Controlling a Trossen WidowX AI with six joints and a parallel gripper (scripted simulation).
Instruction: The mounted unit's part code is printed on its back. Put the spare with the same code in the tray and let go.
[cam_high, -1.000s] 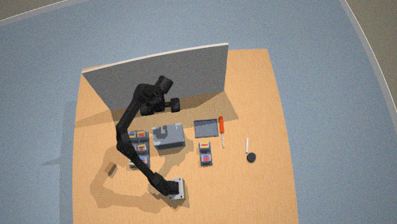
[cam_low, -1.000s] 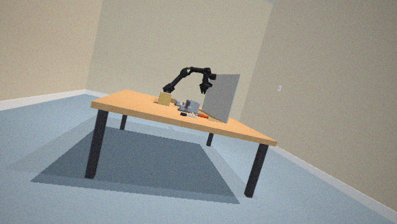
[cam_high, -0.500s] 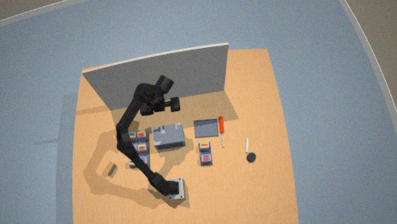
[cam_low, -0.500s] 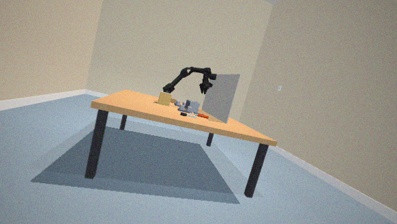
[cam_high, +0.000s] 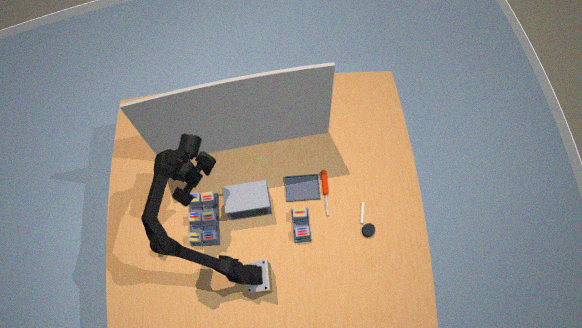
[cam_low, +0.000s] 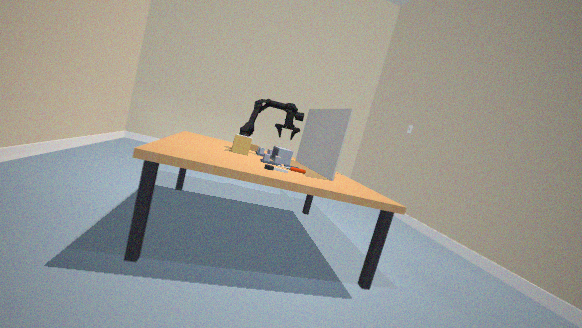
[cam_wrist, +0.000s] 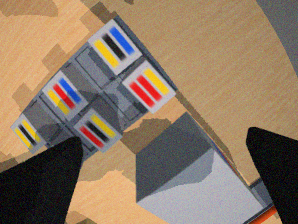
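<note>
Right now the grey spare is 8 cm behind my gripper tip, 5 cm to the left of it and 12 cm below it. The rest, counted from my gripper tip: tall grey panel 22 cm ahead, 12 cm to the right, 6 cm above; then brown block 19 cm behind, 19 cm to the left, 14 cm below; then mounted unit 2 cm behind, 14 cm to the right, 11 cm below.
</note>
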